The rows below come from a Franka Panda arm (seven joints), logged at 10 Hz.
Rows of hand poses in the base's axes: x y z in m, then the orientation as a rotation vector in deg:
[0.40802, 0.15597, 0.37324, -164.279, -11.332, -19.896]
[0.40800, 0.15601, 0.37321, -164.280, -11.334, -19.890]
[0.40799, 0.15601, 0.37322, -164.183, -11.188, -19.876]
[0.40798, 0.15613, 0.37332, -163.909, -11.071, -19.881]
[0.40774, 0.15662, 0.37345, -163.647, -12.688, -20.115]
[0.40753, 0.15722, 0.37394, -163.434, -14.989, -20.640]
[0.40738, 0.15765, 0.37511, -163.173, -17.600, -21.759]
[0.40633, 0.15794, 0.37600, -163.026, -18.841, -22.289]
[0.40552, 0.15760, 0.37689, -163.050, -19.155, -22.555]
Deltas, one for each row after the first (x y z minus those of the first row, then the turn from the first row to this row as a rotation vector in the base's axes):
[-0.00002, 0.00004, -0.00003, -0.001, 0.004, 0.002]
[-0.00003, 0.00004, -0.00002, 0.116, 0.025, -0.079]
[-0.00004, 0.00016, 0.00008, 0.402, 0.026, -0.115]
[-0.00028, 0.00065, 0.00021, 0.407, -0.283, 0.982]
[-0.00049, 0.00125, 0.00070, 0.219, -0.852, 2.497]
[-0.00064, 0.00168, 0.00187, -0.050, -1.858, 4.160]
[-0.00169, 0.00197, 0.00276, -0.171, -2.336, 4.952]
[-0.00250, 0.00163, 0.00365, -0.272, -2.545, 5.128]

